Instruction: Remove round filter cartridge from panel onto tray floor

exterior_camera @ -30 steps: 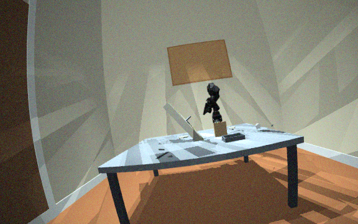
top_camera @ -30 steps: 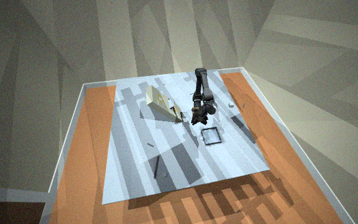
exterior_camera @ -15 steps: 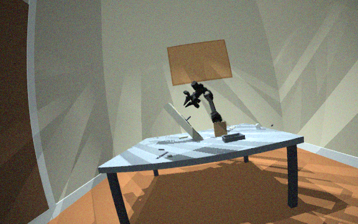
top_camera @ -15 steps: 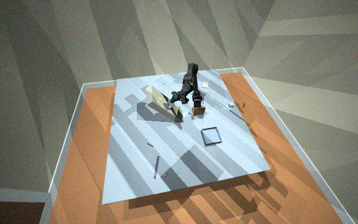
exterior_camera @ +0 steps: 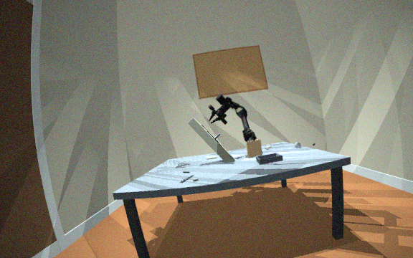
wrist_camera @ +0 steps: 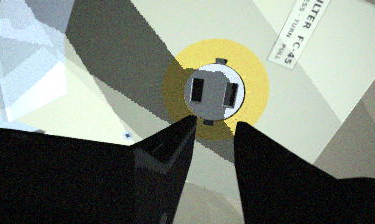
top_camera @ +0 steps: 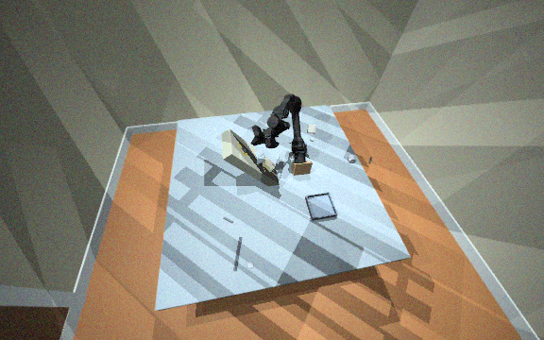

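Right now my gripper tip is 60 mm short of the round filter cartridge, 10 mm to the left of it and 40 mm above it. The rest, counted from my gripper tip: tray (330 mm behind, 320 mm to the left, 310 mm below).
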